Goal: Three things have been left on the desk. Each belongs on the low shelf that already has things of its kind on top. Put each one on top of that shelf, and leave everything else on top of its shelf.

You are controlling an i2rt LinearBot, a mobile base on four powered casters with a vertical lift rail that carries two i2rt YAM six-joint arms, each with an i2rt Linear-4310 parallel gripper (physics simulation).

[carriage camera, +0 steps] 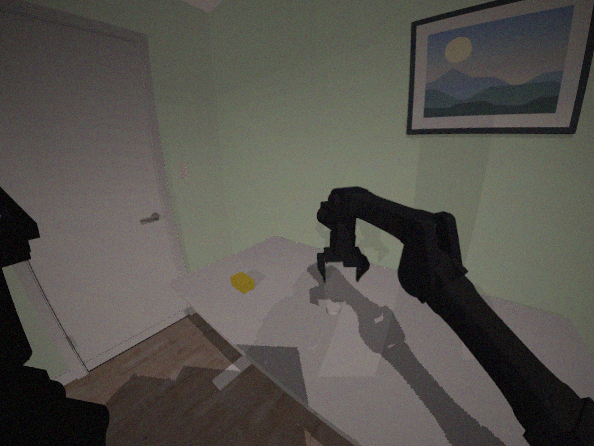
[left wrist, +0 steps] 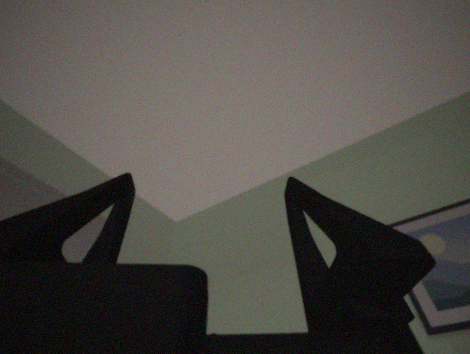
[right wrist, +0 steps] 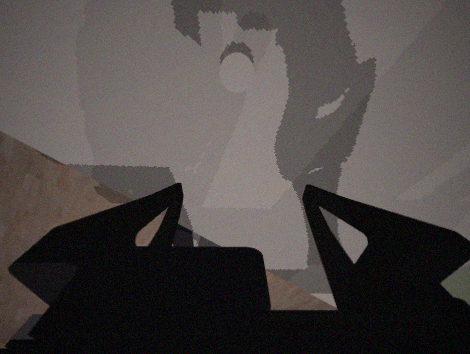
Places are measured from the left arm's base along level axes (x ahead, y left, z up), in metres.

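Where they show: left gripper, between the fingertips: (left wrist: pixel 210 183); right gripper, between the fingertips: (carriage camera: pixel 340 281) (right wrist: pixel 243 190).
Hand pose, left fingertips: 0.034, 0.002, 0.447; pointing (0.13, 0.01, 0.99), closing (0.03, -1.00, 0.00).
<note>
Each offset is from my left fingertips to the top centre of the thing, as dx, dy, dz. Level surfaces: height alone.
A yellow block {+0.676, -0.003, -0.544} (carriage camera: pixel 243 282) sits on the white desk {dz -0.589} (carriage camera: pixel 215 295) (right wrist: pixel 150 115), near its far left part in the carriage view. A small white round thing {+0.520, -0.395, -0.565} (carriage camera: pixel 333 307) (right wrist: pixel 237 73) stands on the desk below my right gripper. My right gripper (carriage camera: pixel 342 279) (right wrist: pixel 243 190) is open and empty, pointing down above the desk. My left gripper (left wrist: pixel 210 183) is open and empty, pointing up toward the ceiling and wall corner. A third desk thing and the low shelves do not show clearly in these views.
A wooden floor {dz -1.309} (carriage camera: pixel 165 395) (right wrist: pixel 35 200) lies beside the desk. A door (carriage camera: pixel 75 150) stands at the left, and a framed picture (carriage camera: pixel 490 75) (left wrist: pixel 450 260) hangs on the green wall. Dark arm shadows fall across the desk.
</note>
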